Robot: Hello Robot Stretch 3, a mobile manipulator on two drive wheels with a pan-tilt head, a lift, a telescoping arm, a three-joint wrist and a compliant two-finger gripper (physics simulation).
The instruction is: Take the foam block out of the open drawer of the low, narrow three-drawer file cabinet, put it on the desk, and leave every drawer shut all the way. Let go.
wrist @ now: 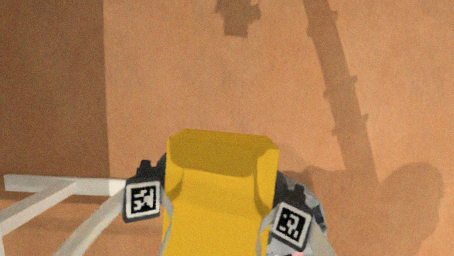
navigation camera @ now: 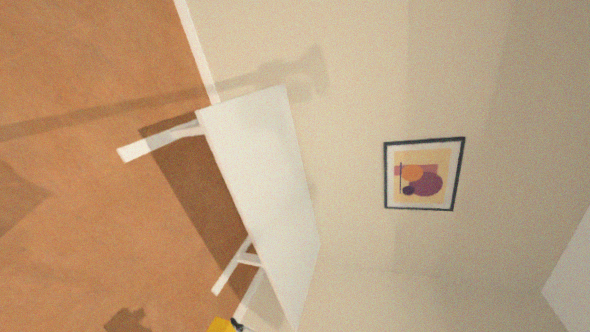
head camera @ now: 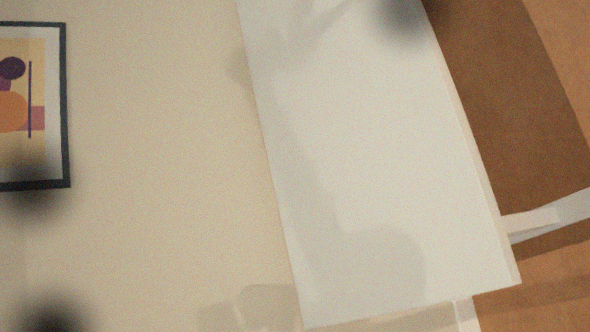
same spot on framed picture: (head camera: 41, 129) = (navigation camera: 395, 165)
